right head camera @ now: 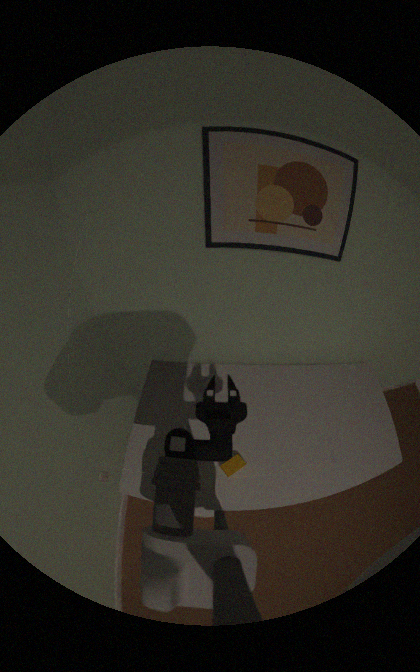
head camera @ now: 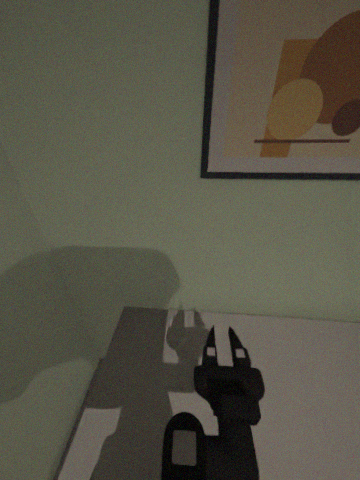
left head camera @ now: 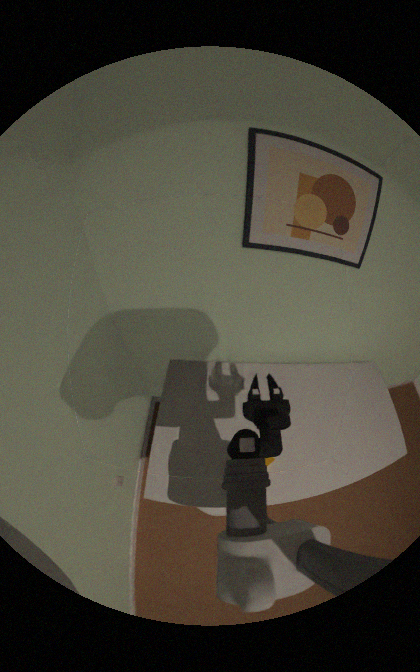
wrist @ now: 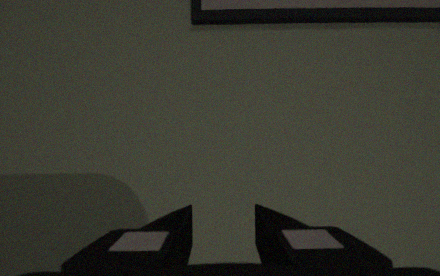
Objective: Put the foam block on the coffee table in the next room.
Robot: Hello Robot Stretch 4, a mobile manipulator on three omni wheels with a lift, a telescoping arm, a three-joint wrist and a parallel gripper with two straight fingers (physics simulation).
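The foam block, a small yellow-orange block (left head camera: 270, 461) (right head camera: 233, 465), lies on the white table (head camera: 310, 400) (left head camera: 340, 430) (right head camera: 320, 440). In the left head view the wrist hides most of it; in the right head view it shows beside the wrist, on the near side of the fingers. It does not show in the wrist view. My gripper (head camera: 221, 329) (left head camera: 263, 377) (right head camera: 221, 378) (wrist: 223, 224) is open and empty, level above the table and pointing at the wall, beyond the block. The coffee table does not show.
A green wall (head camera: 125, 200) (left head camera: 165, 270) (right head camera: 140, 280) (wrist: 125, 100) stands behind the table, with a framed picture (head camera: 290, 100) (left head camera: 310, 200) (right head camera: 280, 195) on it. Another wall stands close at the left. Brown floor (left head camera: 185, 560) (right head camera: 300, 540) shows in front of the table.
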